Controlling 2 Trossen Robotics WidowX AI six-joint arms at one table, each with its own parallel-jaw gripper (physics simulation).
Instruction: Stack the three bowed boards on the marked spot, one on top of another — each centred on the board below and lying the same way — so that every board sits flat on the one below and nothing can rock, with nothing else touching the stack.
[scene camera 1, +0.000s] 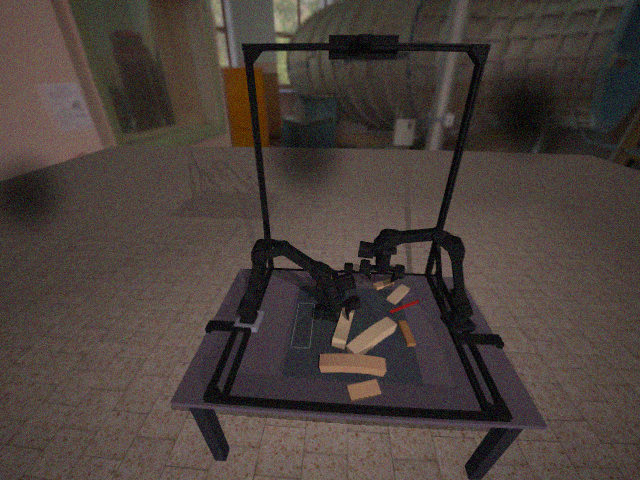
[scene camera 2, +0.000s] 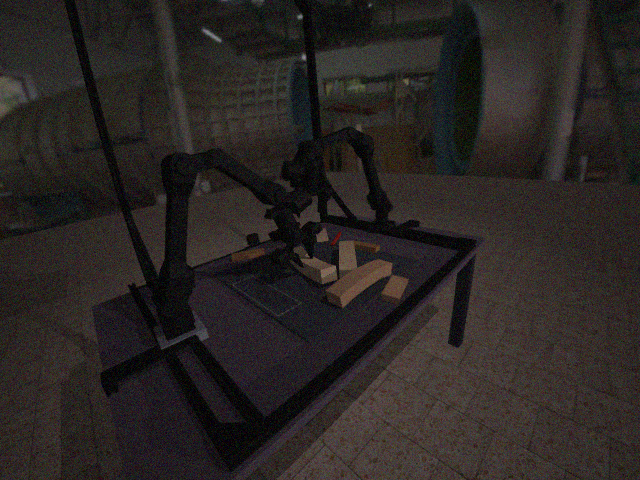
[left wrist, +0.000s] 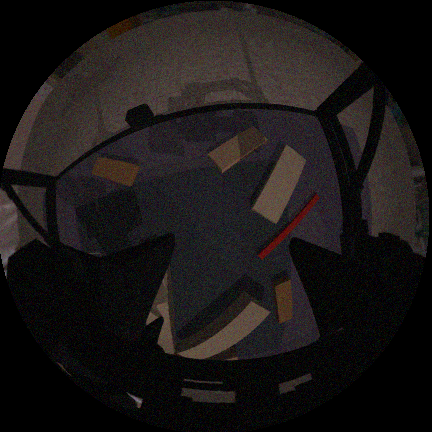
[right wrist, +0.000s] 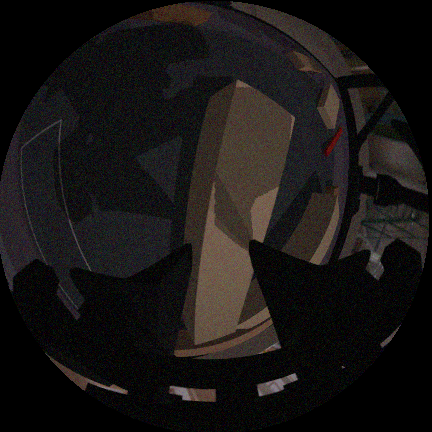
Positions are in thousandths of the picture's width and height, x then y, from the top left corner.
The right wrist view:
right gripper: 510, 573
marked outline: 242, 413
